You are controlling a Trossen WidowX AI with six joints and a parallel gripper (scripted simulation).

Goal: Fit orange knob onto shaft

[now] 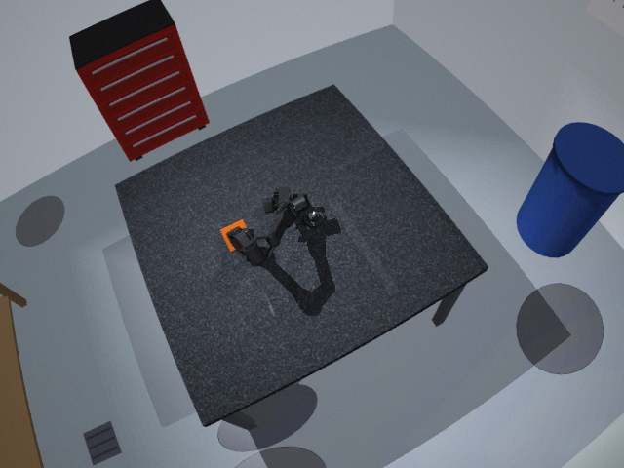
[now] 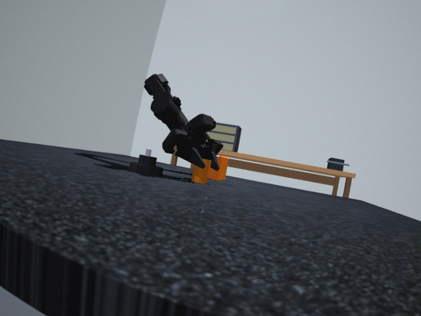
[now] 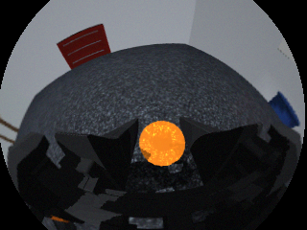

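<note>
Right now my gripper tip is 30 mm to the left of the orange knob and 10 mm past it. The rest, counted from my gripper tip: round black pedestal (150 mm to the right, 60 mm ahead, 10 mm below).
</note>
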